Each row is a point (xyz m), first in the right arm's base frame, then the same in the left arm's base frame.
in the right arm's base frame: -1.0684 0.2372 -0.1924
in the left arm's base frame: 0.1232 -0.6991 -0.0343
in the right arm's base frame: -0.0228 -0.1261 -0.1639
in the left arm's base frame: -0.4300 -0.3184 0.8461
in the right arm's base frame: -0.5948 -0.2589 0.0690
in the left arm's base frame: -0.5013 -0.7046 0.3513
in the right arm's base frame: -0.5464 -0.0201 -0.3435
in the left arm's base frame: -0.0666 -0.6103 0.5293
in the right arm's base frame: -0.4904 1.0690 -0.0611
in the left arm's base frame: 0.2936 0.3078 -0.0151
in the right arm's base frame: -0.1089 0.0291 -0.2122
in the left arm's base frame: -0.2802 -0.2695 0.7512
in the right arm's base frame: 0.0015 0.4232 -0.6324
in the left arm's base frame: 0.2258 -0.0242 0.9180
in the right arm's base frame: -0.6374 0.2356 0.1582
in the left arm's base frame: -0.2859 -0.3402 0.0773
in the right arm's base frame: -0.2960 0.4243 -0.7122
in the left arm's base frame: 0.3827 -0.2278 0.7482
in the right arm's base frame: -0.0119 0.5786 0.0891
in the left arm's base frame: -0.2432 0.2792 0.4354
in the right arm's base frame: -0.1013 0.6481 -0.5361
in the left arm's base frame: 0.3071 0.1055 0.7012
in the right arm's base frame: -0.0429 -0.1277 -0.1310
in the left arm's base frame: -0.4499 -0.3230 0.8134
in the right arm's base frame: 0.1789 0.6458 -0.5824
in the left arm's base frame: 0.2527 0.2633 0.9310
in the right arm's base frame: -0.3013 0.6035 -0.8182
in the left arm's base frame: 0.5646 -0.1271 0.7353
